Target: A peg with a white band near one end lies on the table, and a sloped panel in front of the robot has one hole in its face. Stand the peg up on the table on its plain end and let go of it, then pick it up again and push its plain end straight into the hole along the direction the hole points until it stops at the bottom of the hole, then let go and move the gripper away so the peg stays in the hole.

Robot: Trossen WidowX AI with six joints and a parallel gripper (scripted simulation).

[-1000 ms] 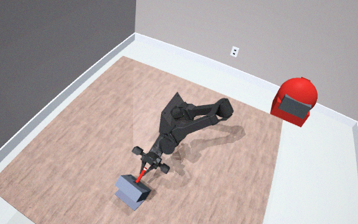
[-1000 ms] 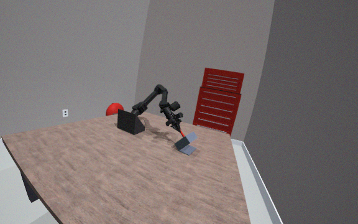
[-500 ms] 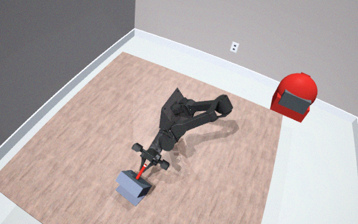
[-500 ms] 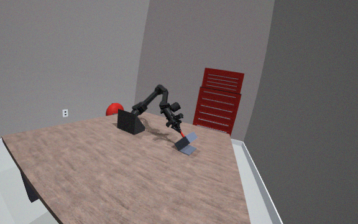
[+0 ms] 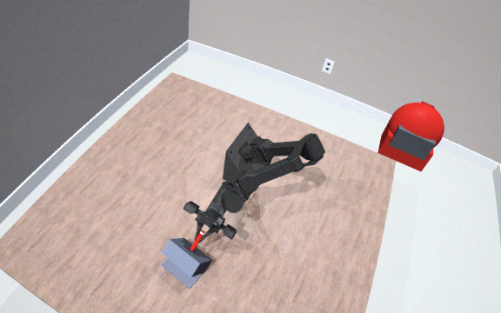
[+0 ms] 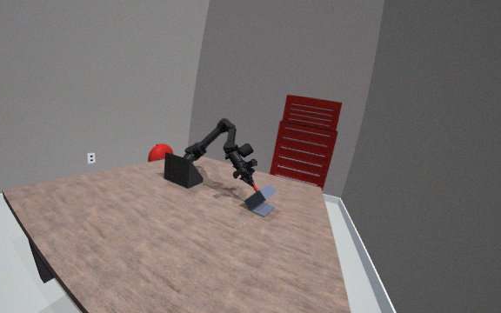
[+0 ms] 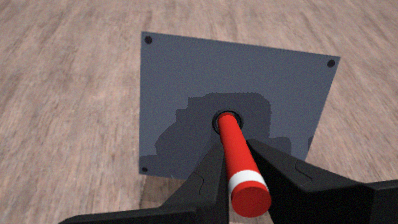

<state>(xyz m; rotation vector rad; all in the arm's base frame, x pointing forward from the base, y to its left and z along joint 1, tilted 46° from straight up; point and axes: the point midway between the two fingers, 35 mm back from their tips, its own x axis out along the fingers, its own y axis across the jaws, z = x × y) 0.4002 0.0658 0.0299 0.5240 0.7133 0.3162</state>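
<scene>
My gripper tip is now 5 cm short of the sloped panel and 4 cm above it. The rest, counted from my gripper tip: red peg 1 cm behind, 1 cm above.
</scene>
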